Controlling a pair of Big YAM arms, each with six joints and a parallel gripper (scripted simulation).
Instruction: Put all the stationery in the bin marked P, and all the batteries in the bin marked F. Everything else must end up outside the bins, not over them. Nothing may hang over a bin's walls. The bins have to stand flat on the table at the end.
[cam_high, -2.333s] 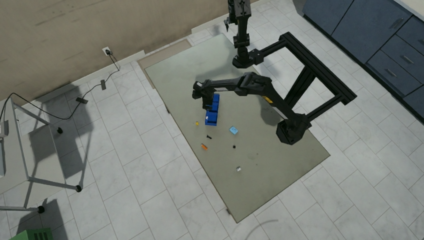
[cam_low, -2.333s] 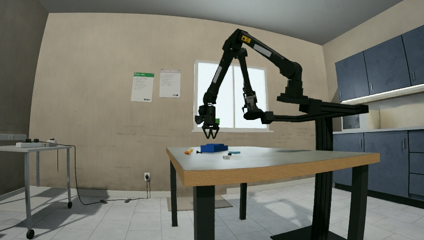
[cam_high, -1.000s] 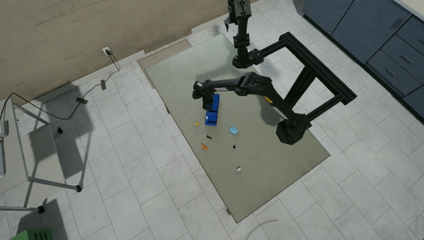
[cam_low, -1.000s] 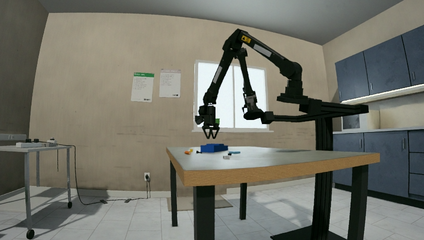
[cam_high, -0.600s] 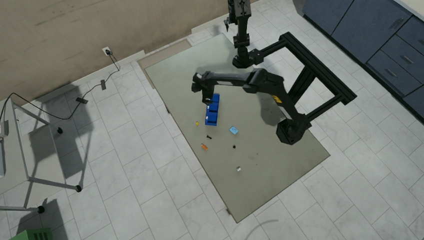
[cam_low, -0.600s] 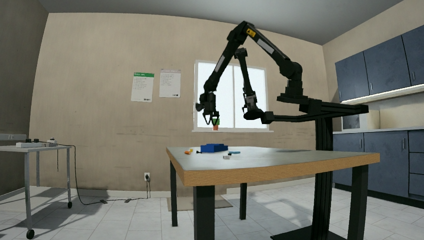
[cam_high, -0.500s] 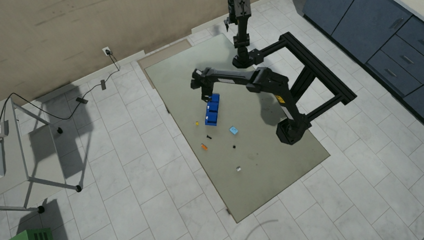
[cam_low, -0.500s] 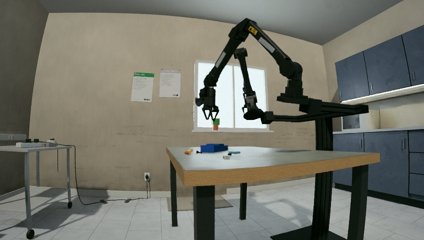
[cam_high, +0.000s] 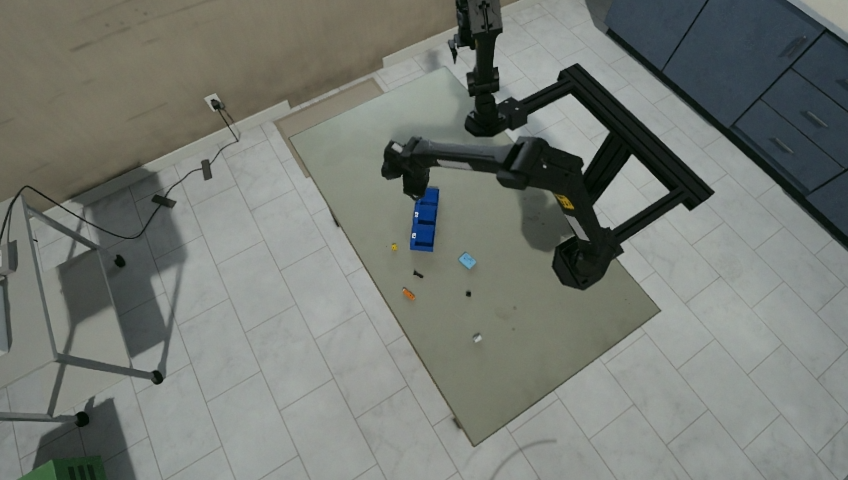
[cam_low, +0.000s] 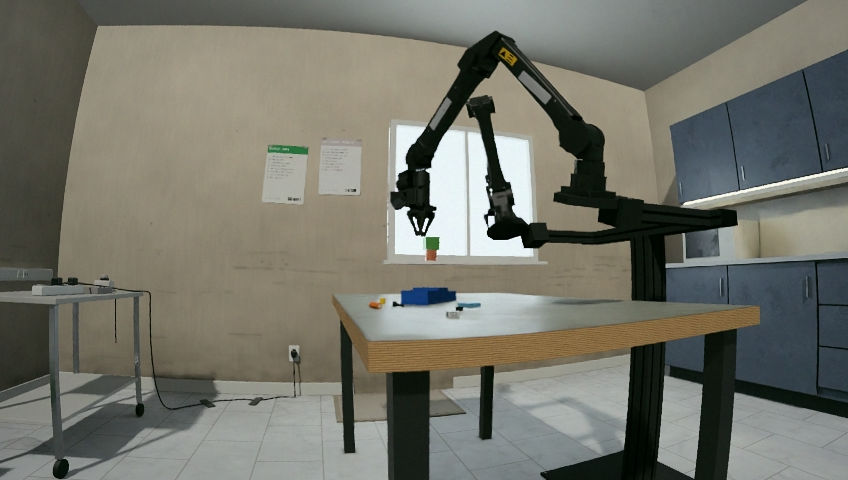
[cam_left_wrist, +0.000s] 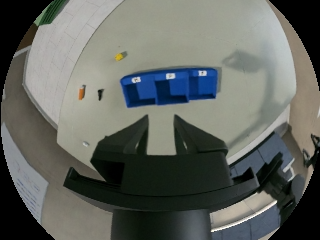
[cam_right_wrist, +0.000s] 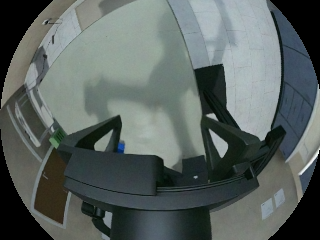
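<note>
Right now my left hand is 140 mm short of the orange battery, 240 mm to the right of it and 210 mm above it. Round my left hand: black pen-like piece 80 mm ahead, 180 mm to the left, 210 mm below; then yellow piece 120 mm ahead, 50 mm to the left, 210 mm below; then blue three-compartment bin row 30 mm behind, 10 mm to the right, 190 mm below.
</note>
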